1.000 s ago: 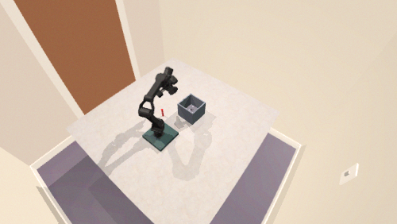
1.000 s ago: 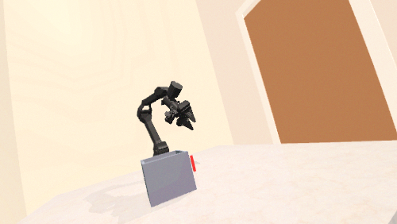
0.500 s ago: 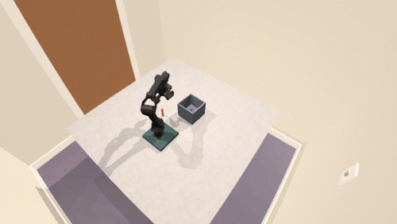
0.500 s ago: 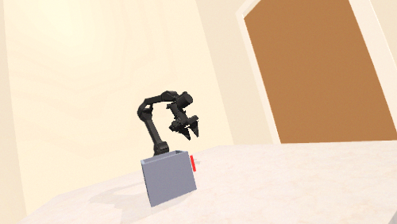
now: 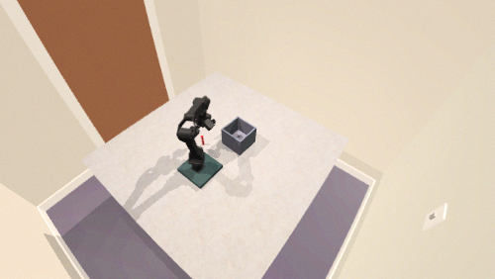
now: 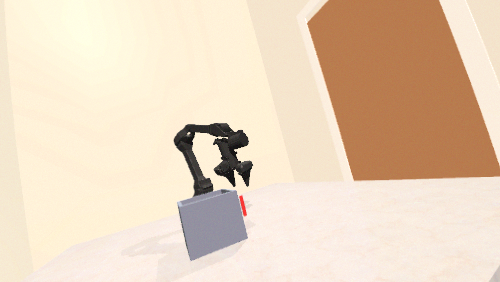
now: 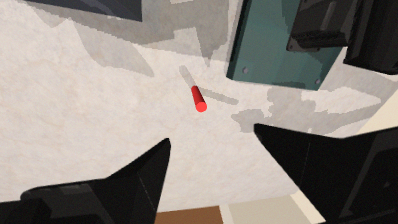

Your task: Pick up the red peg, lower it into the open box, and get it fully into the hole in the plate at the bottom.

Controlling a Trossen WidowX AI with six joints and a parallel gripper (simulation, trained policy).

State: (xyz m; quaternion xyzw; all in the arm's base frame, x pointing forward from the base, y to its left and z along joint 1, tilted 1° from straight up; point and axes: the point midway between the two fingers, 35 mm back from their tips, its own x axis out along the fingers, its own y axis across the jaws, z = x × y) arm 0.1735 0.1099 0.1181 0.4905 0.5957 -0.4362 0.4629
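My gripper tip is now 8 cm above the red peg, 2 cm to the left of it and 1 cm short of it. Also, from my gripper tip: pale grey plate (21 cm to the right, 15 cm ahead, 7 cm below).
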